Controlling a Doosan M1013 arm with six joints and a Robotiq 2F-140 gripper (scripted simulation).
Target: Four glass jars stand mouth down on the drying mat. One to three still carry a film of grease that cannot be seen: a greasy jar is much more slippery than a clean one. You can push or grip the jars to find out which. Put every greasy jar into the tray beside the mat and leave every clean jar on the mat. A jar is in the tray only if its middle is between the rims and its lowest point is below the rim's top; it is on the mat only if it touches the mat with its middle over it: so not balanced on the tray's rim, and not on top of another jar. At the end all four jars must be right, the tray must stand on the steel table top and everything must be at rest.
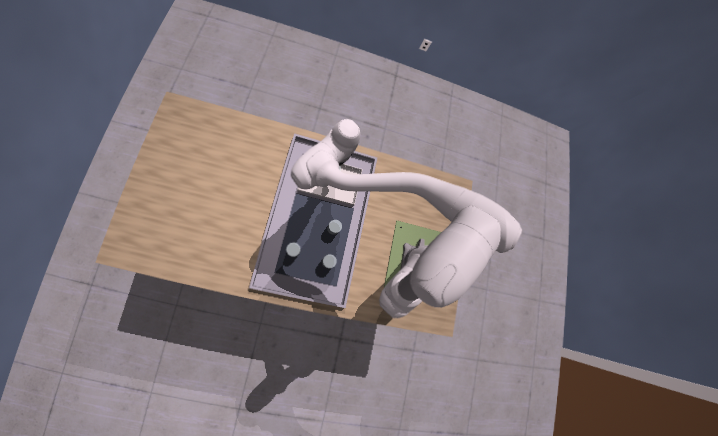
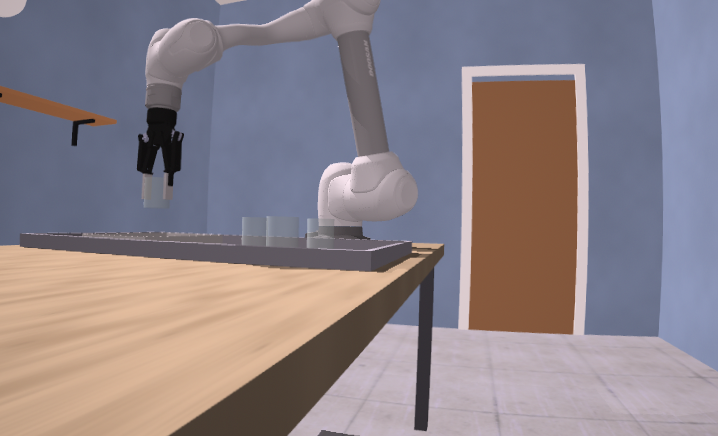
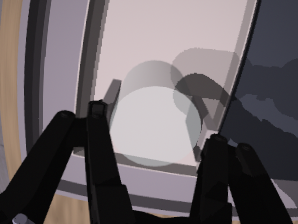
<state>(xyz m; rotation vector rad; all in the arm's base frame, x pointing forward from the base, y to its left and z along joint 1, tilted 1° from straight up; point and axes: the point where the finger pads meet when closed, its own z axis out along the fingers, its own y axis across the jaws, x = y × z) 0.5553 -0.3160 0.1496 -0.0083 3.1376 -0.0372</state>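
My gripper is now 140 mm above the white tray. Round my hand: dark drying mat 320 mm to the left, 150 mm below, 10 mm behind; then grey steel top 220 mm to the left, 150 mm below, 10 mm ahead.
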